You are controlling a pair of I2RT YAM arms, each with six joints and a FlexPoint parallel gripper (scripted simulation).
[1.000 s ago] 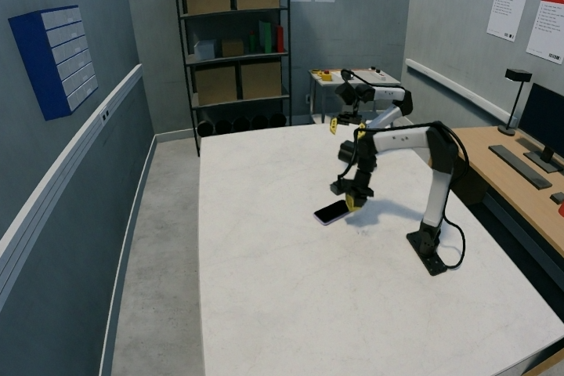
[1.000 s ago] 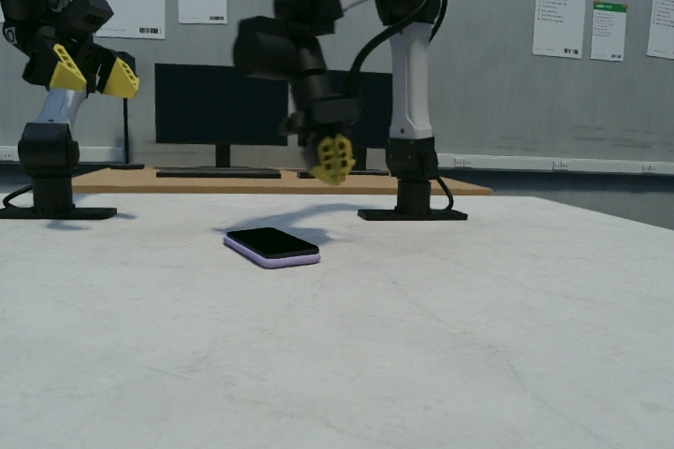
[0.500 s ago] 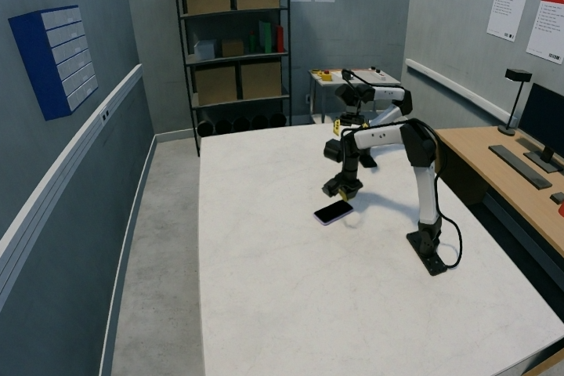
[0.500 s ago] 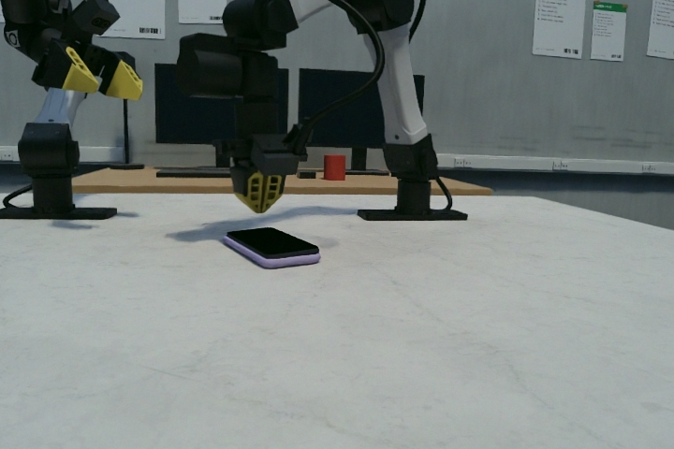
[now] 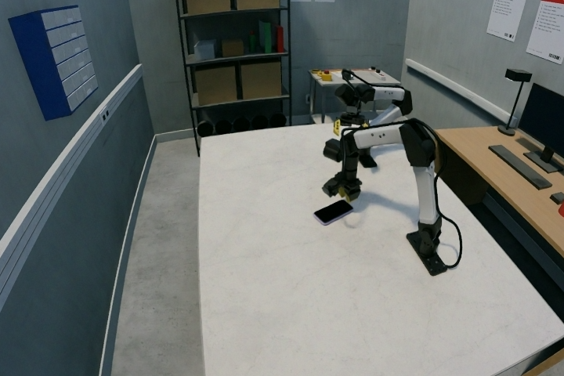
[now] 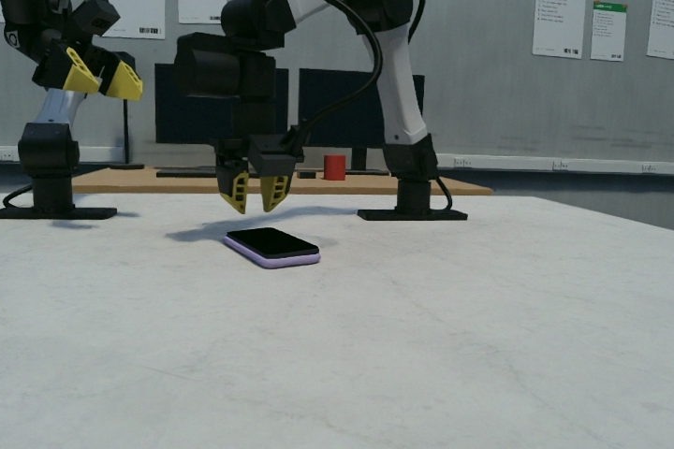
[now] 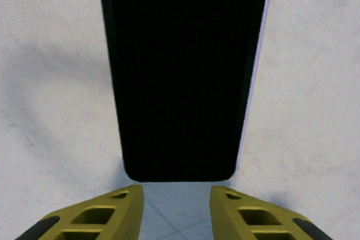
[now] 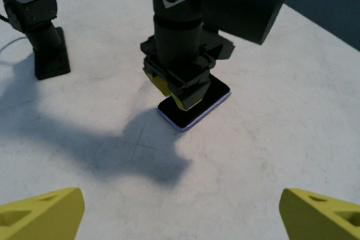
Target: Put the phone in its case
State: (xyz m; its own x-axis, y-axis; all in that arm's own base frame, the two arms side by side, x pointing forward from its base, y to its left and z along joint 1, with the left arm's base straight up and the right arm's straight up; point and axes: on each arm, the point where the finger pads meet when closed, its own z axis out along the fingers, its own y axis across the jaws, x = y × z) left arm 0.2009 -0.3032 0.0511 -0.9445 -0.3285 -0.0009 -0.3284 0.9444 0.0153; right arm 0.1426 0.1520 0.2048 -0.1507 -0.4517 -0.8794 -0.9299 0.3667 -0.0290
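Note:
My left gripper is now 50 mm short of the black phone, 40 mm above it and 20 mm to the right of it.

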